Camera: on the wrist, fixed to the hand. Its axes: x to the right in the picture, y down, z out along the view.
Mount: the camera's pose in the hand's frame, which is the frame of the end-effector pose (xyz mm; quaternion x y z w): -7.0 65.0 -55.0 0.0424 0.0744 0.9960 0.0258
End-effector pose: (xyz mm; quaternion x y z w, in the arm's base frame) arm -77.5 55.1 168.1 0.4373 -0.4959 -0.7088 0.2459
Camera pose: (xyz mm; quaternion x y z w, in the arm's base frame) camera -32.0 8.6 223.5 -0.4195 -0.4601 0.2802 0.7307
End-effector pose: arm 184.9 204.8 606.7 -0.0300 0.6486 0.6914 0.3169
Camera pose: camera 139.1 154.4 658.3 -0.6072 -0.0995 -0.3037 0.7274
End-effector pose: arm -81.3 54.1 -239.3 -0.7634 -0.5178 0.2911 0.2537
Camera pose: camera -2.7 21.0 -244.2 0.5463 -0.7782 -0.2254 0.2125
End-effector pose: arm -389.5 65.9 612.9 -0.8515 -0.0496 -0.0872 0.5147
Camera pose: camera -390.4 -13.0 580.1 -0.0431 0.8814 0.4491 0.1399
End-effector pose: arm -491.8 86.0 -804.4 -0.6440 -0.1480 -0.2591 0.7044
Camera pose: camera -468.3 35.5 -869.2 -0.1149 0.6790 0.6533 0.3146
